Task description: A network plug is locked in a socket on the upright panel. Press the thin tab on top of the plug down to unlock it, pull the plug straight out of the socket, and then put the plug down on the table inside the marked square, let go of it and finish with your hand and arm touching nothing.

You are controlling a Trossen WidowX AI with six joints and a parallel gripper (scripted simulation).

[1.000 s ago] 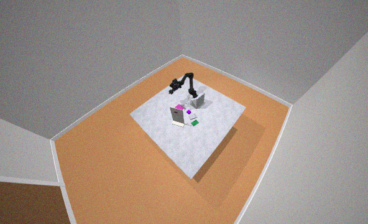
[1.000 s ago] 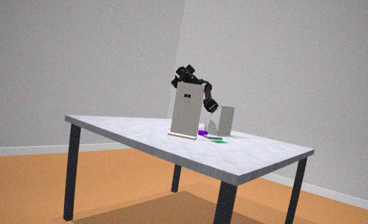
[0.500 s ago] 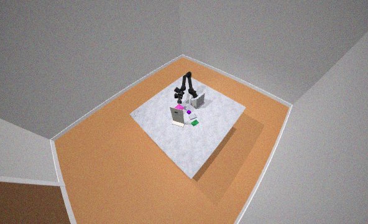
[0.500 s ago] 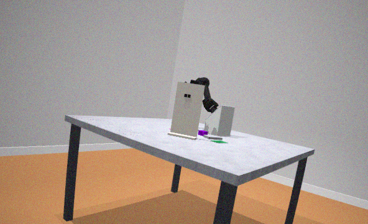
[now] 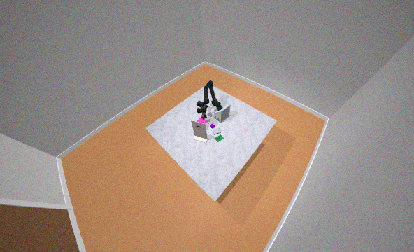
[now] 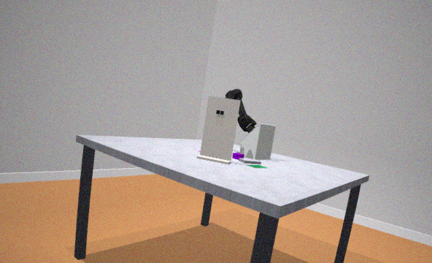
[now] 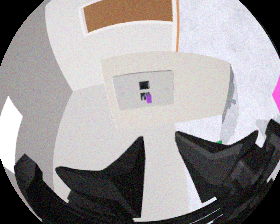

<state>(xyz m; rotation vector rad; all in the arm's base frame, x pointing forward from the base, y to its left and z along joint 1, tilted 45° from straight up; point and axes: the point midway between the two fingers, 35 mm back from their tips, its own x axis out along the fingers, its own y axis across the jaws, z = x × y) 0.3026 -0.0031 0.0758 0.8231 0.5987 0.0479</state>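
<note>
Now: the purple plug 100 mm ahead of my gripper tip and 30 mm to the left of it. Also, from my gripper tip: grey panel 130 mm ahead, 30 mm to the left, 90 mm below; then magenta patch 90 mm behind, 120 mm to the right, 240 mm below.
</note>
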